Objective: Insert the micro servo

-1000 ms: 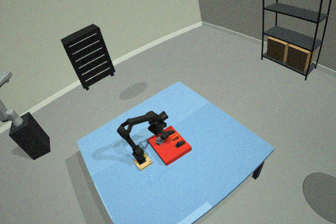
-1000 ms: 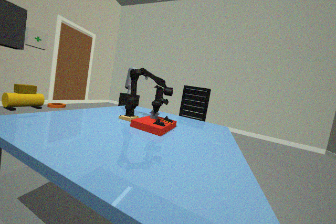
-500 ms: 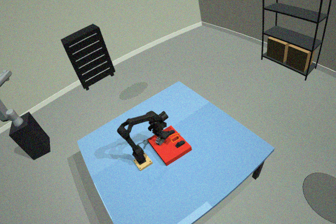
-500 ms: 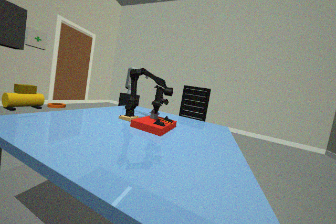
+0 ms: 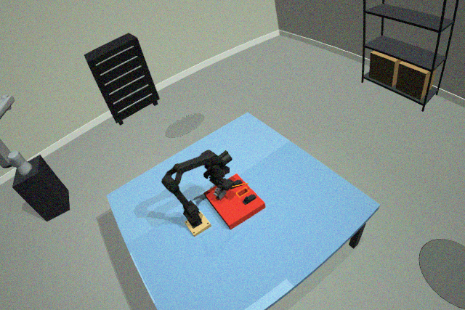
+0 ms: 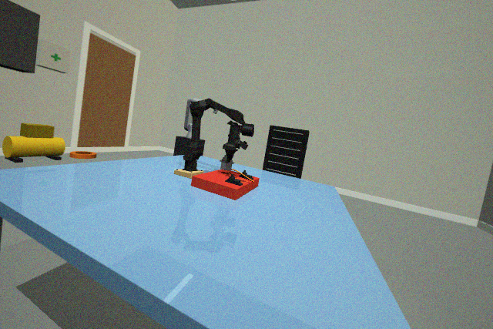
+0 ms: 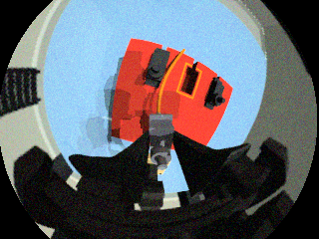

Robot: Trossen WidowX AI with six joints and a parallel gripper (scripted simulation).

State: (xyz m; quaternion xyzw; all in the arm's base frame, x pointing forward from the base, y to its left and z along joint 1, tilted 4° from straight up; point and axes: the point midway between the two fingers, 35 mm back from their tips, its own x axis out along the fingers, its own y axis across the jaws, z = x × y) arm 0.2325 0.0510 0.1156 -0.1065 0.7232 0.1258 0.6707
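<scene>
Now: gripper tip 10 mm past the red deck, 50 mm to the left of it and 100 mm above it.
</scene>
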